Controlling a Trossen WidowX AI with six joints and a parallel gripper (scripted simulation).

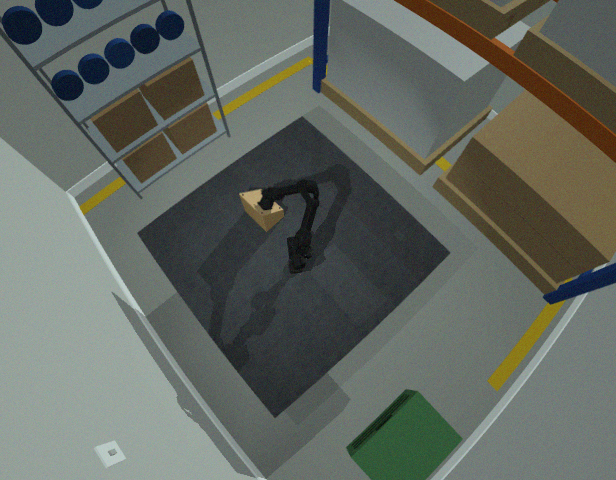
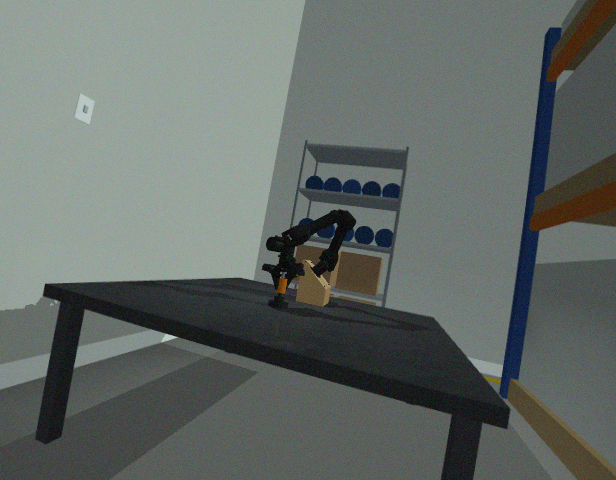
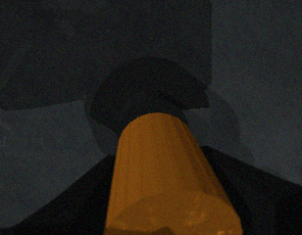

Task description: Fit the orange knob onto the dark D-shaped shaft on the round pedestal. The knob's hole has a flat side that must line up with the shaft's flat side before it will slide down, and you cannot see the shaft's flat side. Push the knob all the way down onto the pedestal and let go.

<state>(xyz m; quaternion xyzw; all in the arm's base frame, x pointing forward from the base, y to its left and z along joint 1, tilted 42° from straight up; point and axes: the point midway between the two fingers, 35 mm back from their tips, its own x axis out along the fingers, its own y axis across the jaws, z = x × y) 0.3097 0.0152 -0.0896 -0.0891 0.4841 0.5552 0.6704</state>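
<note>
Right now my gripper tip is 20 mm below the orange knob. Also, from my gripper tip: dark round pedestal (40 mm below).
</note>
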